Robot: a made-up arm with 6 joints. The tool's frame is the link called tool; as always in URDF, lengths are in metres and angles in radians. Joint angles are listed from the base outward.
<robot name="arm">
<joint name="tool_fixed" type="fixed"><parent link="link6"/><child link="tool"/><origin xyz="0 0 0"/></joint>
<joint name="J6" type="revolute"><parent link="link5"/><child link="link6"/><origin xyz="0.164 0 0"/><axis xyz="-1 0 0"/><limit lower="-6.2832" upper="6.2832"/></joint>
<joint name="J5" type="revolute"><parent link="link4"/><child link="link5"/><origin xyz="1.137 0 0"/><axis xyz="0 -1 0"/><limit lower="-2.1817" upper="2.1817"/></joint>
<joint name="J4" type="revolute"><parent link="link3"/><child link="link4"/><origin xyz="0 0 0.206"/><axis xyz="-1 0 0"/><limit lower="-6.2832" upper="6.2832"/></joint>
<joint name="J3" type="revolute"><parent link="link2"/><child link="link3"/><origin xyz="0 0 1.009"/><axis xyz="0 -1 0"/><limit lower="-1.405" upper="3.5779"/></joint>
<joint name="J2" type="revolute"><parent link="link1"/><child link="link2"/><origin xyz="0.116 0 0"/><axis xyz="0 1 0"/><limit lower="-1.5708" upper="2.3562"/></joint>
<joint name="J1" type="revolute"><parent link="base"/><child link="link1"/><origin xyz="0 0 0.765"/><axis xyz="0 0 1"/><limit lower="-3.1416" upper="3.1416"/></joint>
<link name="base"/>
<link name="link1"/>
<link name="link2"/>
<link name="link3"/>
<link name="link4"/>
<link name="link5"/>
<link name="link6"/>
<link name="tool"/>
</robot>
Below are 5 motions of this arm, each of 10 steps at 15 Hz.
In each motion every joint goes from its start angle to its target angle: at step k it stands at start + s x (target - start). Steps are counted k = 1, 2, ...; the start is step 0. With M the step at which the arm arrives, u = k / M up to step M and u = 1 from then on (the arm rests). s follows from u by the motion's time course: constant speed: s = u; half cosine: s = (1 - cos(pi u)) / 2; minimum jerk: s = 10 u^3 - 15 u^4 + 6 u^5.
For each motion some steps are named. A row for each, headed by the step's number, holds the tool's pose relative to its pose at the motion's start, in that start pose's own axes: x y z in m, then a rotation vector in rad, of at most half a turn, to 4 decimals.
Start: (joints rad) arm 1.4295 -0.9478 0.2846 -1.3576 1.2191 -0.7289
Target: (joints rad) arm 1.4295 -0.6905 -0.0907 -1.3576 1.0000 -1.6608
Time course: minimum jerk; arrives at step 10
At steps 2, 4, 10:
2: -0.0019 -0.0529 0.0116 0.0204 0.0063 -0.0232
4: -0.0194 -0.2819 0.0824 0.1135 0.0146 -0.1332
10: -0.1297 -0.7903 0.3976 0.3608 -0.1291 -0.4200

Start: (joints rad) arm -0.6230 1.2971 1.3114 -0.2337 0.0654 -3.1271
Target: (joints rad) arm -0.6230 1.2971 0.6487 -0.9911 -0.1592 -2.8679
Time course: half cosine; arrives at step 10
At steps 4, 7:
4: -0.0072 0.0647 0.3062 0.1698 -0.2959 0.0714
7: -0.1240 0.1369 0.6819 0.4006 -0.6519 0.1827

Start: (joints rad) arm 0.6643 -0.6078 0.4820 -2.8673 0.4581 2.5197
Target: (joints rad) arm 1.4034 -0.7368 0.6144 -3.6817 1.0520 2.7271
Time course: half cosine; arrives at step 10
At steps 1, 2, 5, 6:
1: -0.0072 0.0016 0.0040 0.0242 0.0177 0.0142
2: -0.0284 0.0052 0.0159 0.0928 0.0710 0.0578
5: -0.1536 -0.0124 0.0958 0.4292 0.4087 0.3782
6: -0.2009 -0.0393 0.1316 0.5313 0.5427 0.5347

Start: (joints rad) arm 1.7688 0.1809 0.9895 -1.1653 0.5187 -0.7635
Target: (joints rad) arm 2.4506 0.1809 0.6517 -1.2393 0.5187 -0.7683
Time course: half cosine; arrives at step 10
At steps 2, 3, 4, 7, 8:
2: -0.0318 -0.0606 -0.0438 0.0410 0.0141 -0.0643
3: -0.0754 -0.1267 -0.0987 0.0871 0.0324 -0.1391
4: -0.1407 -0.2025 -0.1735 0.1428 0.0584 -0.2336
7: -0.4235 -0.3733 -0.4395 0.3046 0.1653 -0.5372
8: -0.5085 -0.3952 -0.5068 0.3403 0.1973 -0.6114

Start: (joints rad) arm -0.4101 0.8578 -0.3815 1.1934 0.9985 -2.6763
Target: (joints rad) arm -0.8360 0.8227 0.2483 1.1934 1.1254 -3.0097
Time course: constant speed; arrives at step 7
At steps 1, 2, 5, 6, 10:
1: -0.0585 0.1322 0.0612 -0.0039 -0.0134 0.1036
2: -0.1356 0.2612 0.1170 -0.0125 -0.0258 0.2039
5: -0.4665 0.6105 0.2373 -0.0679 -0.0592 0.4815
6: -0.6043 0.7091 0.2572 -0.0964 -0.0698 0.5648
10: -0.7525 0.7967 0.2652 -0.1298 -0.0805 0.6427

